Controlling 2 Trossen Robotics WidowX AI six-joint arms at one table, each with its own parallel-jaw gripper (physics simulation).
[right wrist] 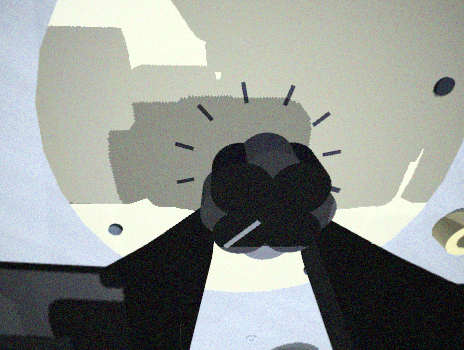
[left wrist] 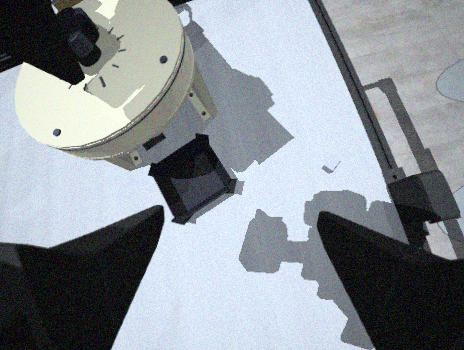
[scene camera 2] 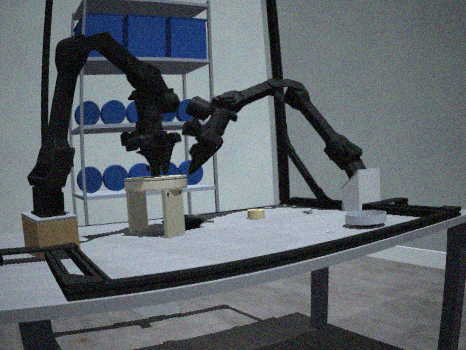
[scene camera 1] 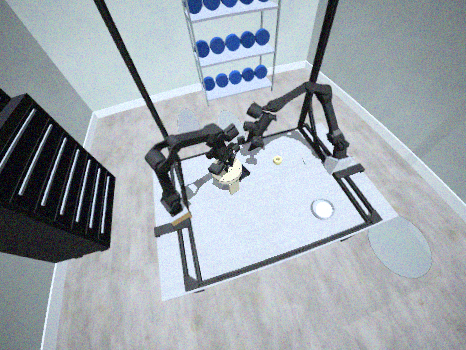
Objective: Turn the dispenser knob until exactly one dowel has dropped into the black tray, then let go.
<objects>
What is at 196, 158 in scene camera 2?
My left gripper.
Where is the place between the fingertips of my left gripper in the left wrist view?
242, 216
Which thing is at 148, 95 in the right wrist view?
A cream dispenser.
</objects>
